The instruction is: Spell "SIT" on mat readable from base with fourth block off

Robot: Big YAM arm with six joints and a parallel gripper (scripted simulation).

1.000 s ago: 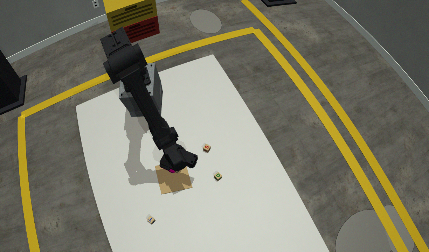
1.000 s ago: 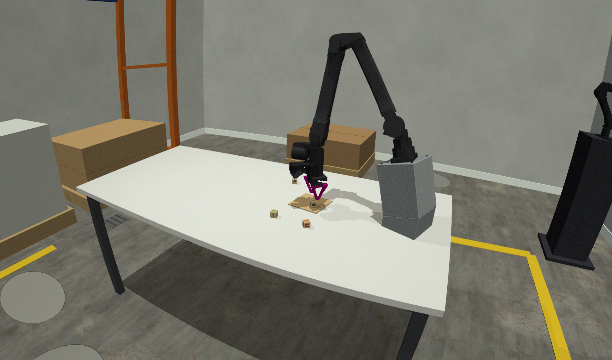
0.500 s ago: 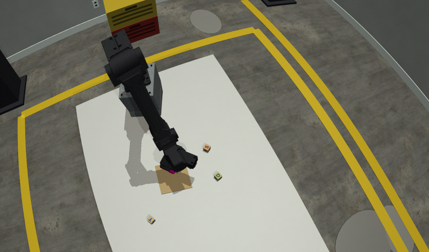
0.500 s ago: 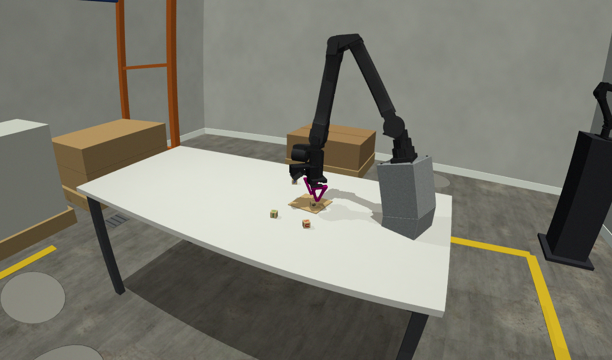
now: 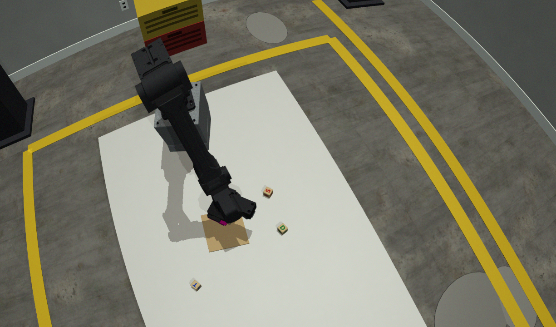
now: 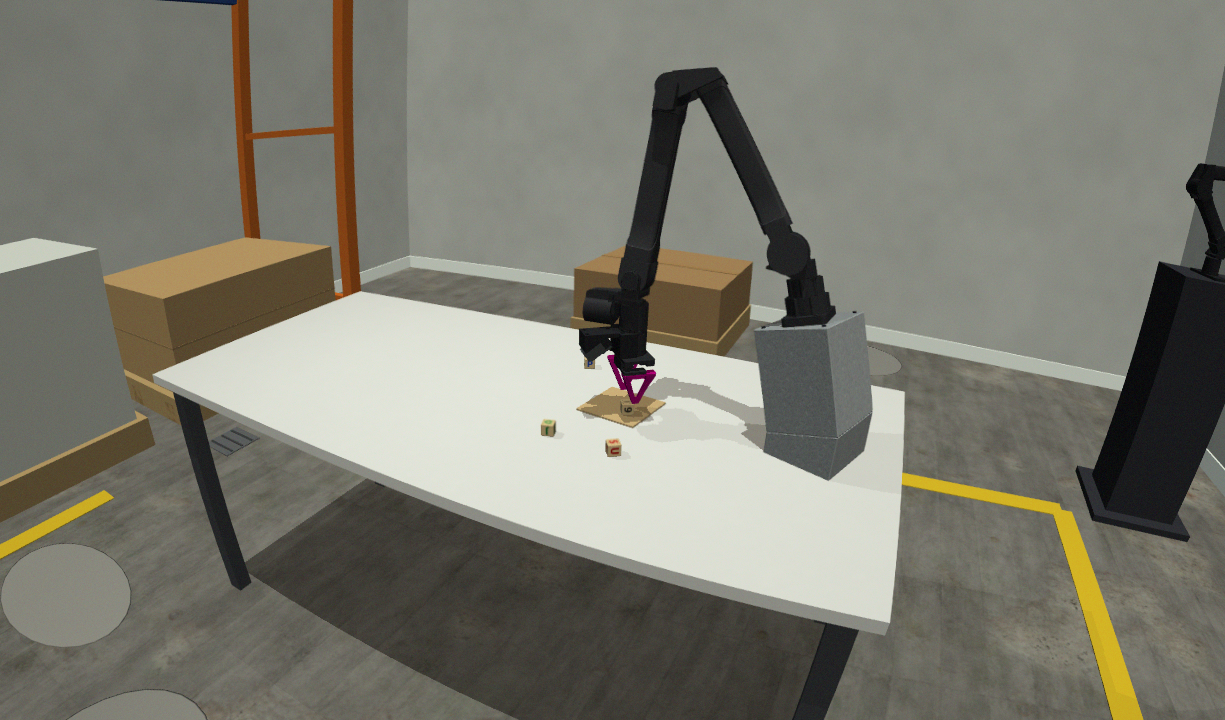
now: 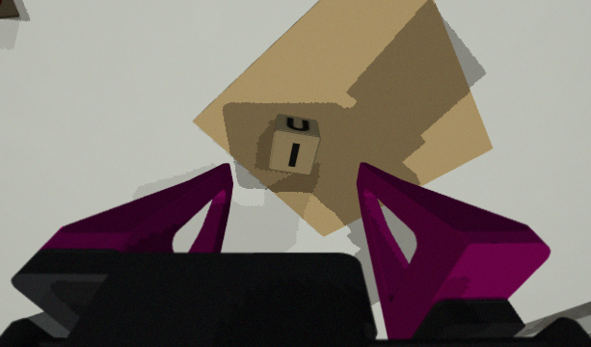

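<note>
My hand is 30 mm above the I block. The rest, counted from my hand: S block (50 mm behind, 160 mm to the left, 40 mm below); then D block (100 mm ahead, 160 mm to the left, 40 mm below); then tan mat (30 mm ahead, 20 mm to the right, 50 mm below).
</note>
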